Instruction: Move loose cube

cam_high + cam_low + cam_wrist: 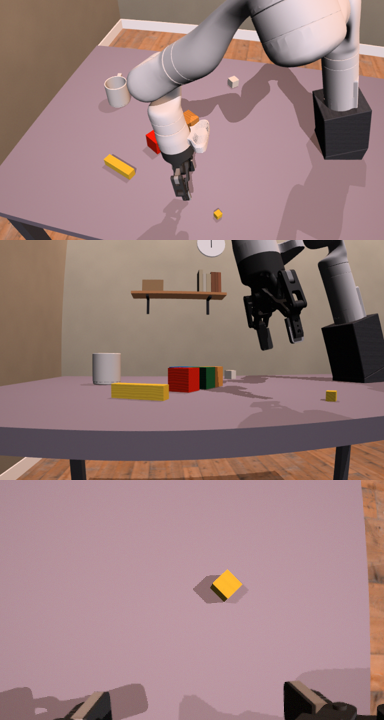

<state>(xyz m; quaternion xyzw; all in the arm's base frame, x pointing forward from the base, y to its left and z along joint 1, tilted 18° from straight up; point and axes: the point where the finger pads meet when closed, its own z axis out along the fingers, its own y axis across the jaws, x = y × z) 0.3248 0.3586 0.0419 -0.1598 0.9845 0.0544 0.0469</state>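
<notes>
Right now the red cube is 170 mm ahead of my hand, 150 mm to the right of it and 70 mm below it. Round my hand: orange cube (120 mm ahead, 260 mm to the right, 70 mm below); yellow bar (240 mm ahead, 20 mm to the right, 80 mm below); green cube (140 mm ahead, 210 mm to the right, 70 mm below).
</notes>
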